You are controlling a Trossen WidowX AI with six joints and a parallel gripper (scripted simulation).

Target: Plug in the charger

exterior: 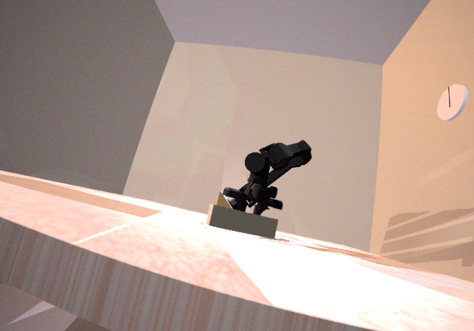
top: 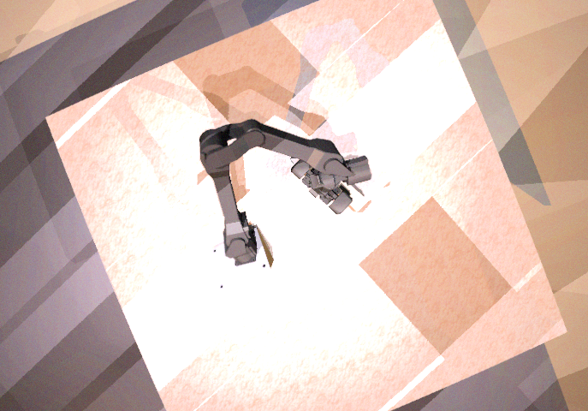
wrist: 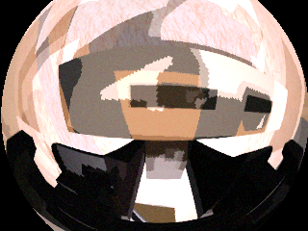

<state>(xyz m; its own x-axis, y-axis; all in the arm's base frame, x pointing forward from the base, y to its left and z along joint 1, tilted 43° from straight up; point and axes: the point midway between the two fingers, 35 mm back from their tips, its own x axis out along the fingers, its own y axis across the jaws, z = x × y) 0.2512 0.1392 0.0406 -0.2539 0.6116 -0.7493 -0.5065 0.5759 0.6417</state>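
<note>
The two-prong charger is 1 cm to the left of my gripper tip, 1 cm ahead of it and 1 cm above it.
</note>
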